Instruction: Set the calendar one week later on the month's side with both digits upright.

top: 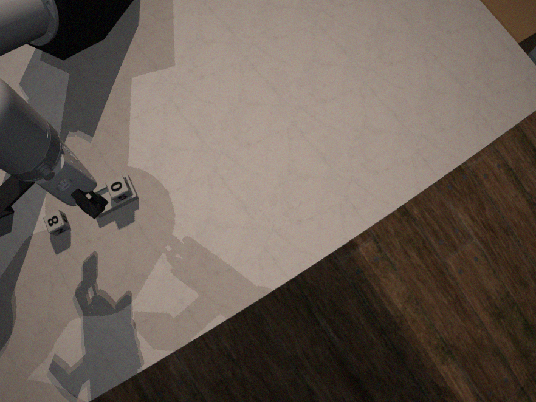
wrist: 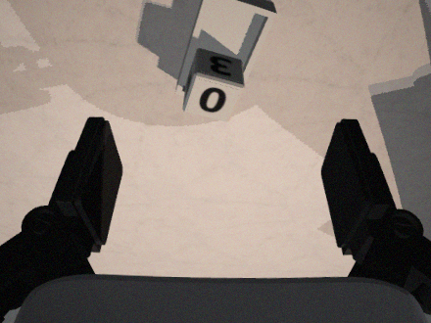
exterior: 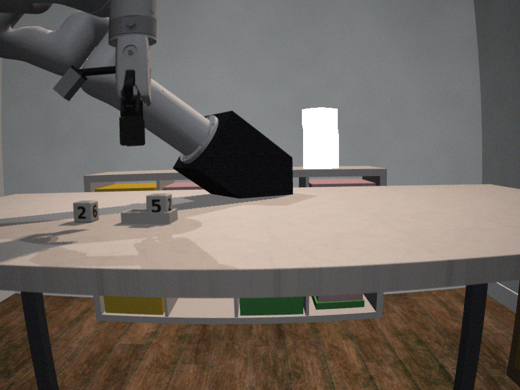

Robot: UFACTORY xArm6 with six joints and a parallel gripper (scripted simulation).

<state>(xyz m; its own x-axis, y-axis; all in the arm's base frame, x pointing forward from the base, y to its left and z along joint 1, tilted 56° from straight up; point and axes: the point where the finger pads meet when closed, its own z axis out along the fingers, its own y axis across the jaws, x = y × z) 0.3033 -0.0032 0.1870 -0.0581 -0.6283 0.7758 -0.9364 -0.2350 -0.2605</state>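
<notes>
Right now the white cube is 110 mm below my hand, 80 mm to the right of it and 40 mm behind it. From my hand the other things lie so: grey tray (120 mm below, 20 mm to the left).
</notes>
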